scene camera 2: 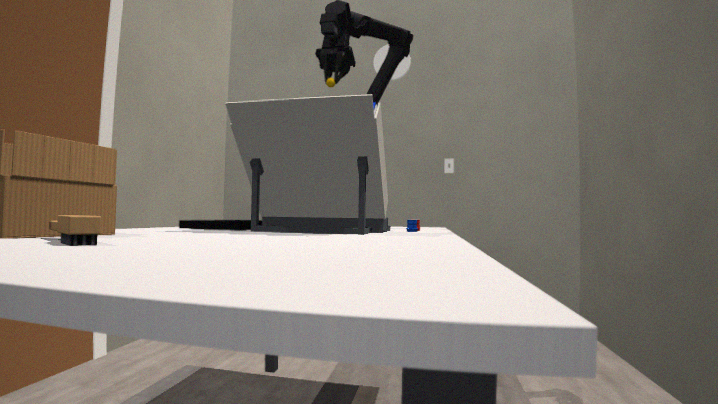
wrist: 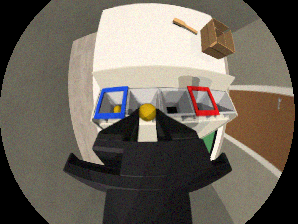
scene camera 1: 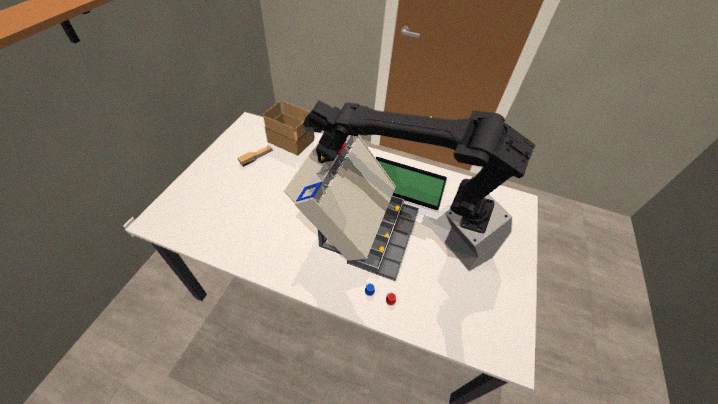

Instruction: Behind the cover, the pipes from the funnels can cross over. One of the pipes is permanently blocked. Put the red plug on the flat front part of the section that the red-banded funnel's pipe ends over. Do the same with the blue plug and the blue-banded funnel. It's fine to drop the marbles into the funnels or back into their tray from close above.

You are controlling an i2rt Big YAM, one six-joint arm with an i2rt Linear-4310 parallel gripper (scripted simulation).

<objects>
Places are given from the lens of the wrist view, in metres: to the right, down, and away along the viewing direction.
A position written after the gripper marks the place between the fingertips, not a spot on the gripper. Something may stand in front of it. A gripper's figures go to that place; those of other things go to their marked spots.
gripper [wrist: 147,112]: 0.00, 0.00, 0.13
cardboard box [wrist: 209,38]: 0.36, -0.43, 0.34
grey cover [wrist: 202,127]: 0.17, 0.05, 0.26
The marked spots on the grey cover and the cardboard box are 0.52 m apart.
</objects>
